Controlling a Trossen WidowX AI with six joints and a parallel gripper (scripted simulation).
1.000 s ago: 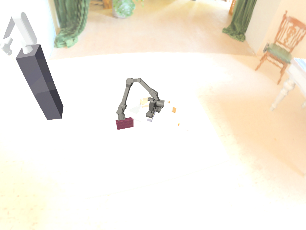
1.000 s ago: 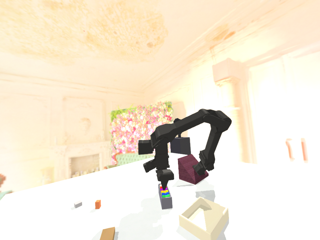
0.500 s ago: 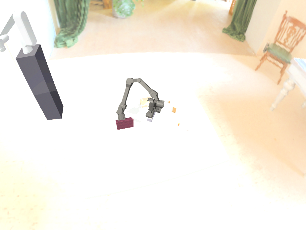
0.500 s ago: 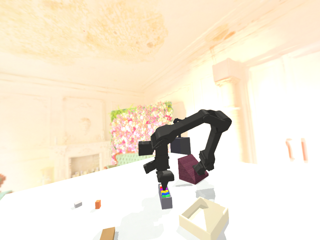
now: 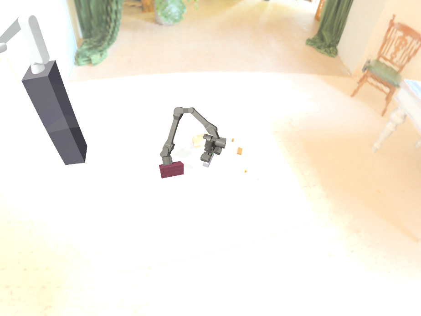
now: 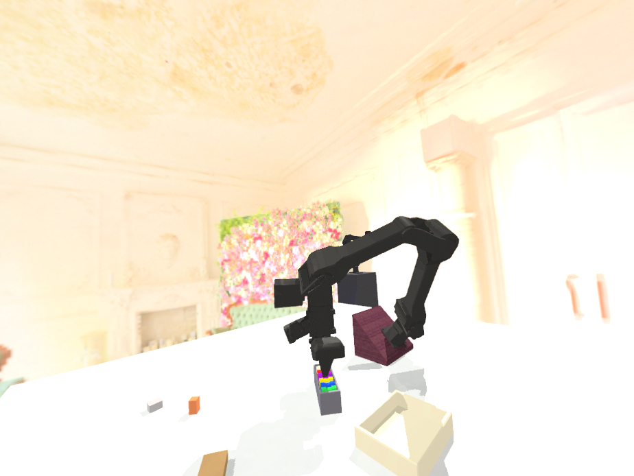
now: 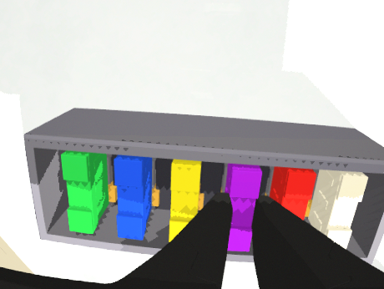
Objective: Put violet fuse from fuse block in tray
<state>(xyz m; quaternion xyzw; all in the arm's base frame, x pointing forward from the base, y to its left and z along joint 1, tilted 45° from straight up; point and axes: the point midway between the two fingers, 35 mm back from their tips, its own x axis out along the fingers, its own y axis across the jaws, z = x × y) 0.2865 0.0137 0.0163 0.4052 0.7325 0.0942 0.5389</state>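
The tray lies 19 cm to the left of my gripper tip, 3 cm below it and 2 cm behind it. Round my gripper tip: orange slab: 25 cm ahead, 6 cm to the left, 3 cm below; violet fuse: 1 cm below; orange block: 24 cm ahead, 12 cm to the right, 2 cm below.
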